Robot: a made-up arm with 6 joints.
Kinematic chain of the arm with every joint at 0, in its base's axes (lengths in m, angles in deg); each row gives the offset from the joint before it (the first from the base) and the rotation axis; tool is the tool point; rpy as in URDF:
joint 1: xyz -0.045 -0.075 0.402 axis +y
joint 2: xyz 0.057 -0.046 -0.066 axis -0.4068 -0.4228 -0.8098
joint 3: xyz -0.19 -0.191 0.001 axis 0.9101 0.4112 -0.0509
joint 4: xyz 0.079 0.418 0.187 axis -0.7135 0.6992 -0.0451
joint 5: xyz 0.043 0 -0.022 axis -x
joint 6: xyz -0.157 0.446 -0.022 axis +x
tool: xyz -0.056 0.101 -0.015 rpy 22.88 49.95 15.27
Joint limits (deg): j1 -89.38..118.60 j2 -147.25..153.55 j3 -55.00..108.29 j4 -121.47..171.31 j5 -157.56..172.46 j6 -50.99..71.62
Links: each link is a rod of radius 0.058 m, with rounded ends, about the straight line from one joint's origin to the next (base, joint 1, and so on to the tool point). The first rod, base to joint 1, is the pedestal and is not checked.
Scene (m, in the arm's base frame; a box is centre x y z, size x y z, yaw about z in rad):
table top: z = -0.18
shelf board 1: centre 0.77 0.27 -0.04 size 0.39 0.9 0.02 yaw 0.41
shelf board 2: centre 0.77 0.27 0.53 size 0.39 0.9 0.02 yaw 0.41
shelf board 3: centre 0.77 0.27 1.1 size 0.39 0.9 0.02 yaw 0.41
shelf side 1: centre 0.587 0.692 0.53 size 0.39 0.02 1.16 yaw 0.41
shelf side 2: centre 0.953 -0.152 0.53 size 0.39 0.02 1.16 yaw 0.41
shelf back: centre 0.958 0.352 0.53 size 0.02 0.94 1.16 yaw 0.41
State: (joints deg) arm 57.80 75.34 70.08 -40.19 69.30 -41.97
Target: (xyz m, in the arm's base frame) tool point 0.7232 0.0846 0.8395
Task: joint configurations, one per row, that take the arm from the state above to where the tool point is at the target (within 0.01 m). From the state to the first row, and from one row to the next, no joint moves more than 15 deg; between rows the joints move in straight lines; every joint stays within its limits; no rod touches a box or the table.
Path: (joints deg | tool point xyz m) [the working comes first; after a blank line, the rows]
Joints at the target: 74.56 73.57 89.81 -80.70 30.59 -16.81
Straight joint move there: touches shelf board 2.

1: 43.64 67.01 67.56 -35.80 72.76 -37.27 | 0.3636 0.3282 0.3048
2: 29.48 58.69 65.03 -31.41 76.22 -32.57 | 0.3021 0.3530 0.3626
3: 15.31 50.36 62.51 -27.02 79.68 -27.87 | 0.2228 0.3719 0.3996
4: 1.15 42.04 59.98 -22.62 83.14 -23.17 | 0.1337 0.3797 0.4086
5: 15.48 46.24 69.47 -34.46 75.25 -18.98 | 0.2806 0.3681 0.5764
6: 29.80 50.45 78.96 -46.29 67.37 -14.80 | 0.4470 0.2708 0.7074
7: 44.13 54.65 88.44 -58.13 59.48 -10.62 | 0.5976 0.1064 0.7876
8: 54.27 60.96 88.90 -65.65 49.85 -12.68 | 0.6636 0.0650 0.8063
9: 64.42 67.27 89.36 -73.18 40.22 -14.75 | 0.7042 0.0554 0.8251
10: 74.56 73.57 89.81 -80.70 30.59 -16.81 | 0.7232 0.0846 0.8395

